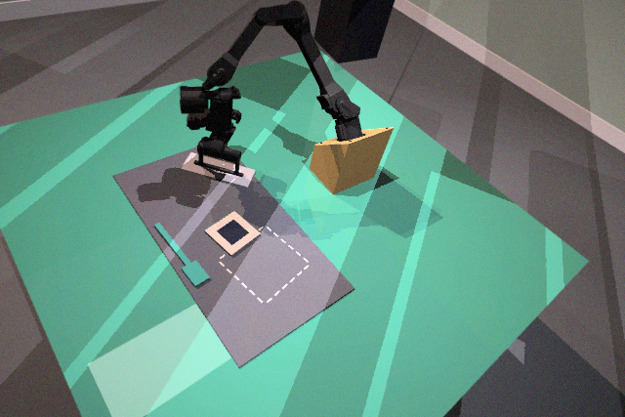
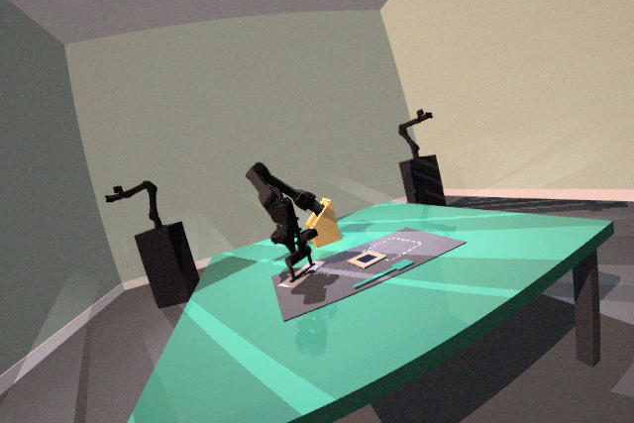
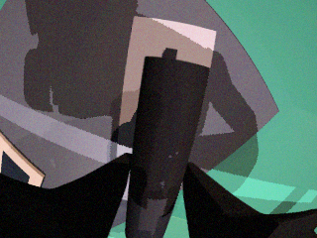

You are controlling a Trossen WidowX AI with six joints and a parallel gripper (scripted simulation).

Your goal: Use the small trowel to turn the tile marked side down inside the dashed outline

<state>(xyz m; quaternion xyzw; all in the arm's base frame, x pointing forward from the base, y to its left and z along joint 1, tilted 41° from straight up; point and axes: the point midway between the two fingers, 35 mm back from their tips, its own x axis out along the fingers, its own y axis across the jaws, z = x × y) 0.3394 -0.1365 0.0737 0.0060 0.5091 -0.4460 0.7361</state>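
My gripper tip is now 220 mm to the right of the grey mat, 80 mm above it and 60 mm short of it. Also, from my gripper tip: teal trowel: 260 mm to the left, 190 mm ahead, 60 mm below; then tile: 230 mm to the left, 60 mm below, 50 mm ahead.
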